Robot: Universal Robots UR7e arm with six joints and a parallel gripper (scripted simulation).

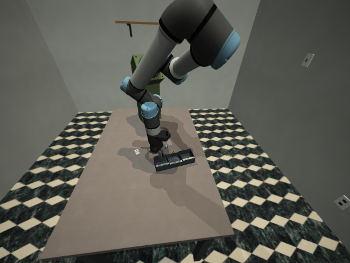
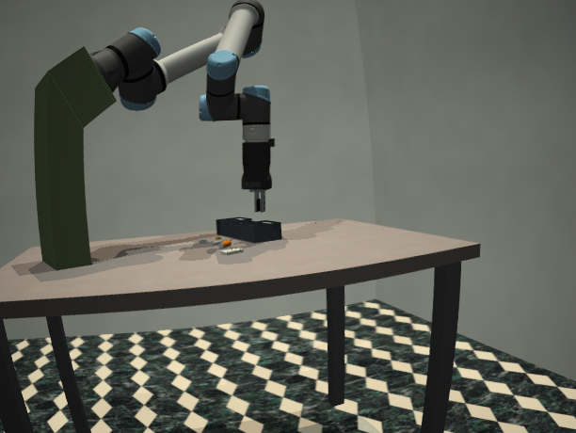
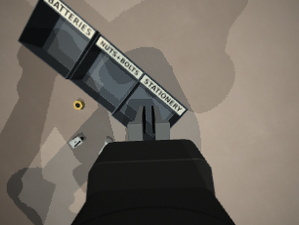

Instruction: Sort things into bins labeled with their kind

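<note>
Right now my hand is 30 mm past the dark three-compartment bin row, 80 mm to the right of it and 70 mm above it. Round my hand: orange battery 110 mm behind, 80 mm to the right, 90 mm below; then grey bolt 120 mm behind, 20 mm to the right, 90 mm below; then brass nut 120 mm behind, 70 mm to the left, 90 mm below.
</note>
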